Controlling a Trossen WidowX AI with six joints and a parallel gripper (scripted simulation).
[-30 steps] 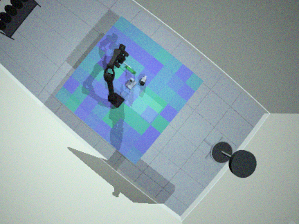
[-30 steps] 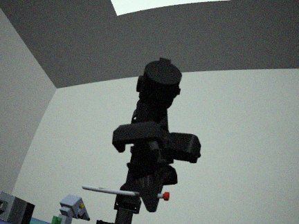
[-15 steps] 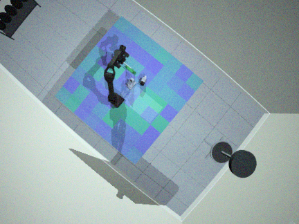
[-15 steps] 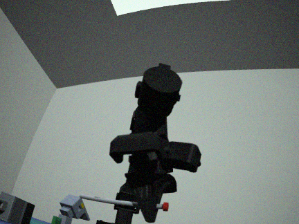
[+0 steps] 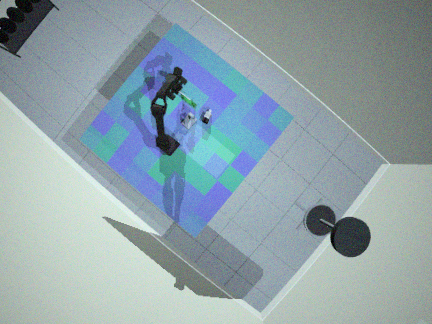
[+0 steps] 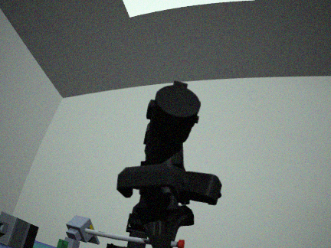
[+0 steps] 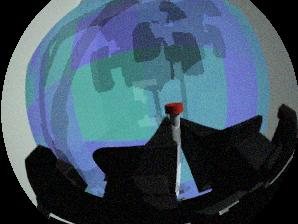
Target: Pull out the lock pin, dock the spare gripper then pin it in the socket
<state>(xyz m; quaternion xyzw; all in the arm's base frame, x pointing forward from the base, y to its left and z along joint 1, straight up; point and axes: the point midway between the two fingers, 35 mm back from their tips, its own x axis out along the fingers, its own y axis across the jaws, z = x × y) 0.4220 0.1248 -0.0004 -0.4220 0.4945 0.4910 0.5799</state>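
The green upright piece lies 20 mm behind my gripper tip, 100 mm to the right of it and 30 mm below it. Also, from my gripper tip: spare gripper (60 mm behind, 300 mm to the right, 20 mm below); then mount (150 mm behind, 190 mm to the right).
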